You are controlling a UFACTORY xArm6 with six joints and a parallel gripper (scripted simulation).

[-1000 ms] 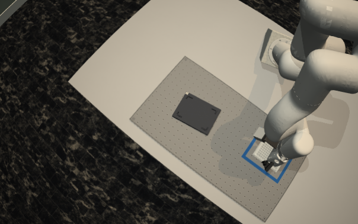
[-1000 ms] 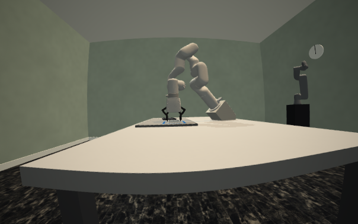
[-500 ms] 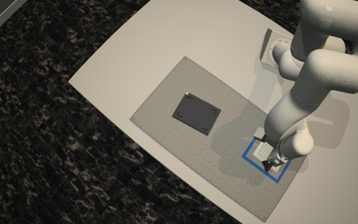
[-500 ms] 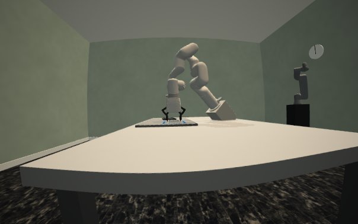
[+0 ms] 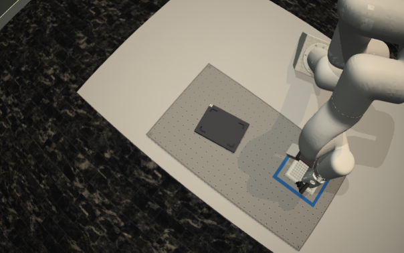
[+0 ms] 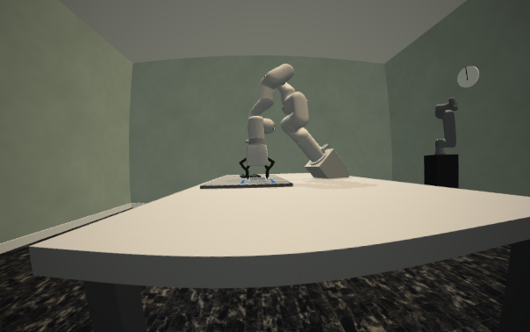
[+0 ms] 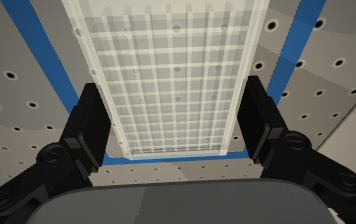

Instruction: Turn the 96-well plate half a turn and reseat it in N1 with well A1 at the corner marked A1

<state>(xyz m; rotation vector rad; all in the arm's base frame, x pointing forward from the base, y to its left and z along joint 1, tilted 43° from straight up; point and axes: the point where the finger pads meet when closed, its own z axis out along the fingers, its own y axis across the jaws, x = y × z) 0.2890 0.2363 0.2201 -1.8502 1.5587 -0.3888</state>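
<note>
The dark plate nest N1 is 150 mm ahead of my hand, 320 mm to the right of it and 20 mm below it. The rest, counted from my hand: small A1 mark 130 mm ahead, 410 mm to the right, 10 mm below; 96-well plate 10 mm below.
</note>
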